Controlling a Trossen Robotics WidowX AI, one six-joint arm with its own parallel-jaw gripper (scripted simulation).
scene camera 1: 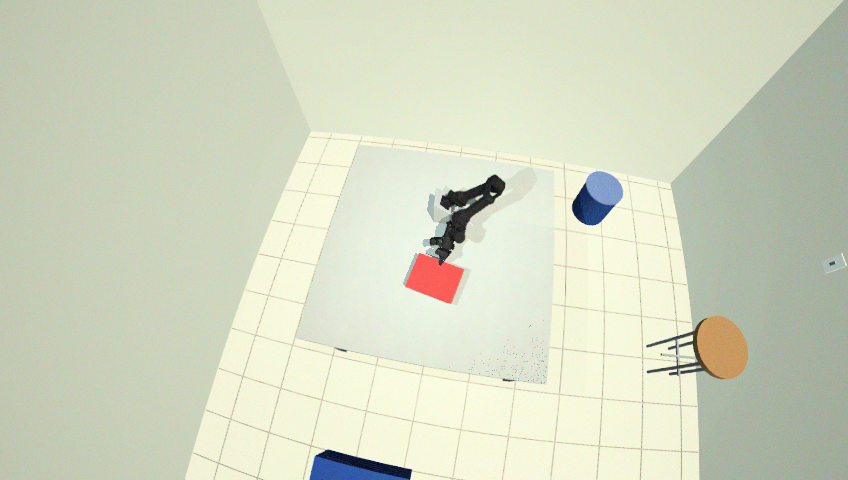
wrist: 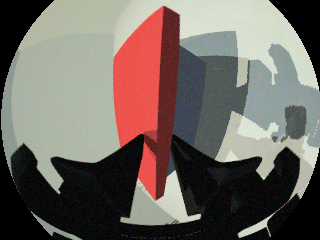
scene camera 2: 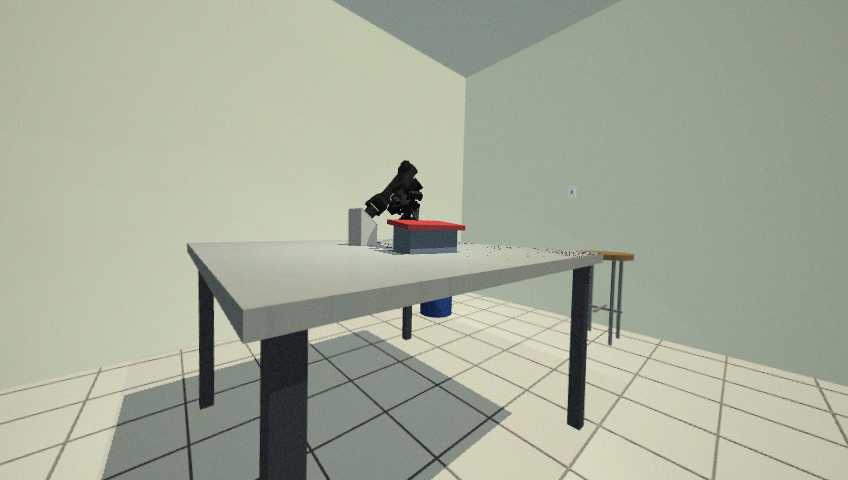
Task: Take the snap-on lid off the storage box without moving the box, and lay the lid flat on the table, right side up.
Labels:
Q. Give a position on a grey-blue storage box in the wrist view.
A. At 190, 80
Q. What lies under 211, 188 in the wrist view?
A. My gripper.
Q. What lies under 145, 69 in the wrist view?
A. A red lid.

